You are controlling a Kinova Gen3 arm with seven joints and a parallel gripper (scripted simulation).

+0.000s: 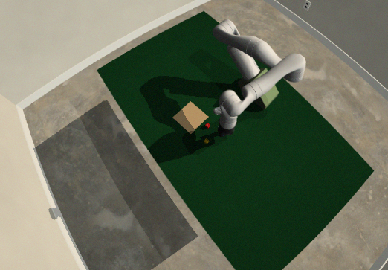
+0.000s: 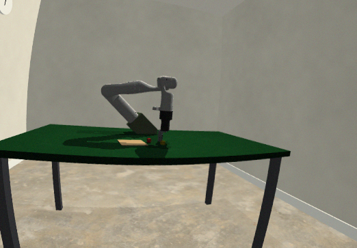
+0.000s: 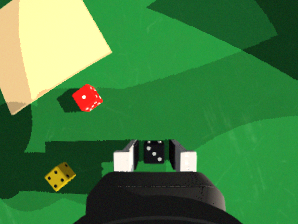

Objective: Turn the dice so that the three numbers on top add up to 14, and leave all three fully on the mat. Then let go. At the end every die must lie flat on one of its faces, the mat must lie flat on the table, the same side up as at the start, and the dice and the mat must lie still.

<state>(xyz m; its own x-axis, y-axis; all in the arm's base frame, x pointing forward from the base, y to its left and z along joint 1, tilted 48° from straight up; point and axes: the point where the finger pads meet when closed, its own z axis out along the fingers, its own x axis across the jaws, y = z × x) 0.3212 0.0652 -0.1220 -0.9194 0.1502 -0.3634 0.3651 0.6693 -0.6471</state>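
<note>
My hand is 10 mm above the black die. Round my hand: yellow die (100 mm ahead, 10 mm to the right, 10 mm below); then tan mat (80 mm ahead, 180 mm to the right, 20 mm below); then red die (40 mm ahead, 80 mm to the right, 10 mm below).
</note>
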